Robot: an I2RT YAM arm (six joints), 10 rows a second.
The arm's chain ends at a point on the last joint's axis. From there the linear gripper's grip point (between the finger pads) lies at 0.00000 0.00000 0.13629 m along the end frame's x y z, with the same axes.
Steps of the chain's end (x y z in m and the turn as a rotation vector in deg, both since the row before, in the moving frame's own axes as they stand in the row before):
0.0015, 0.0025, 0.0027, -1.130, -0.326, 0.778
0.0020, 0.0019, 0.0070, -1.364, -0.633, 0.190
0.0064, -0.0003, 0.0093, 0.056, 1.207, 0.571
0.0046, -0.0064, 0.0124, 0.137, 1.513, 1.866
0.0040, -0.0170, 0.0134, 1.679, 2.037, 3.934
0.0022, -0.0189, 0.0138, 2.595, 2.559, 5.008
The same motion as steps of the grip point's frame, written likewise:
0.0007, 0.0052, 0.0027, -1.130, -0.326, 0.778
0.0005, 0.0051, 0.0070, -1.364, -0.633, 0.190
0.0093, -0.0004, 0.0093, 0.056, 1.207, 0.571
0.0082, -0.0067, 0.0124, 0.137, 1.513, 1.866
0.0090, -0.0208, 0.0133, 1.679, 2.037, 3.934
0.0085, -0.0248, 0.0135, 2.595, 2.559, 5.008

